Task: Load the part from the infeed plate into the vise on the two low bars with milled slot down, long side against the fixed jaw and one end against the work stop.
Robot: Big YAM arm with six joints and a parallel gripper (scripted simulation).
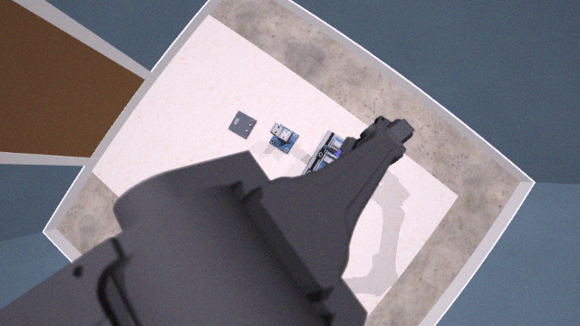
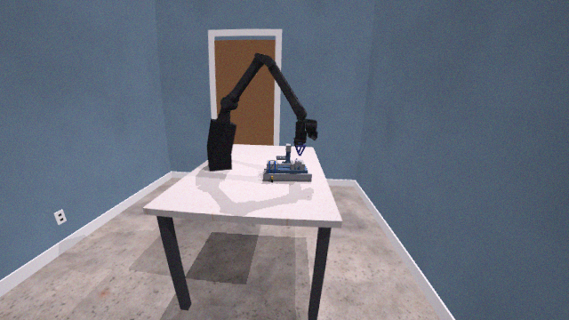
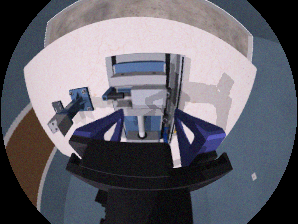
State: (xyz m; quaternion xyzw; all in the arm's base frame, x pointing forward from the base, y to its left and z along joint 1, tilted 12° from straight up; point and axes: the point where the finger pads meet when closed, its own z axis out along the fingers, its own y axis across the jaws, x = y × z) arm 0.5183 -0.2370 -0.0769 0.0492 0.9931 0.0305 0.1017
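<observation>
The part lies 70 mm below my hand. Round my hand: dark square plate 50 mm behind, 430 mm to the left, 160 mm below.
</observation>
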